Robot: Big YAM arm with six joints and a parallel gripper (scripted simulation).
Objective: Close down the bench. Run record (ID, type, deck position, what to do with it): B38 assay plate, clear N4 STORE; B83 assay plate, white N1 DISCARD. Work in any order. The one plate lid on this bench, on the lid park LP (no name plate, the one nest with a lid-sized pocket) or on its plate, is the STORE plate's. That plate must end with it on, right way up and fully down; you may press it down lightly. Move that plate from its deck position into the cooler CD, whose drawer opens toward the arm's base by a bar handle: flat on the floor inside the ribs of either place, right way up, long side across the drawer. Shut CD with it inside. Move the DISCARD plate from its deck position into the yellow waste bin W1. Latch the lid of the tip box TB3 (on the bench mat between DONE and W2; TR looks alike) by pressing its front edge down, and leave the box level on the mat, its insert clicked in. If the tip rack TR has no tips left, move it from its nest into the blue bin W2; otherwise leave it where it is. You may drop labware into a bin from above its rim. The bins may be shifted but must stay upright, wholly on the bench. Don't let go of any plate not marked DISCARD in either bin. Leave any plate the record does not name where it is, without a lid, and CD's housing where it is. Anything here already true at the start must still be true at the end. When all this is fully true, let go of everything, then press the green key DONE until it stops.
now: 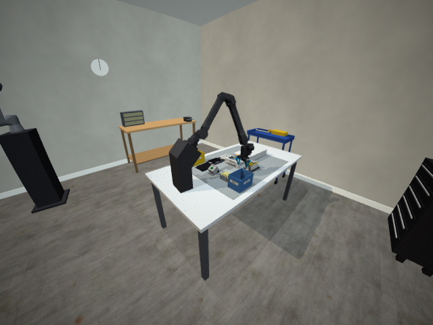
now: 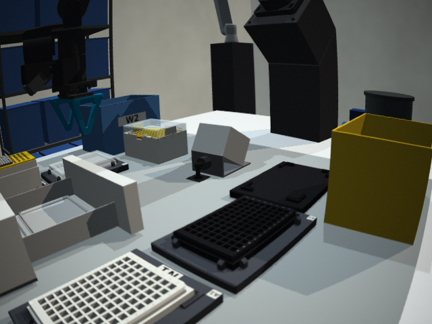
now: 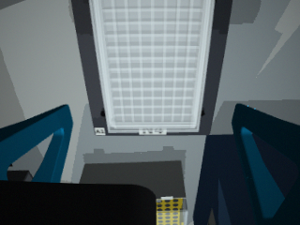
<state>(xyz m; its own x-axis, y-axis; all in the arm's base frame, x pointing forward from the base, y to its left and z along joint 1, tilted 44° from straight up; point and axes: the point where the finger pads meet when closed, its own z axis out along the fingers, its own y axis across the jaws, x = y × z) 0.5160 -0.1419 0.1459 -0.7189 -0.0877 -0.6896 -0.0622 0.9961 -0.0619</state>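
Right now my hand is 7 cm above the clear plate lid. The rest, counted from my hand: tip box lid 18 cm behind, 4 cm below, 1 cm to the left; tip rack TR 17 cm ahead, 4 cm below, 2 cm to the left; clear plate 8 cm below.
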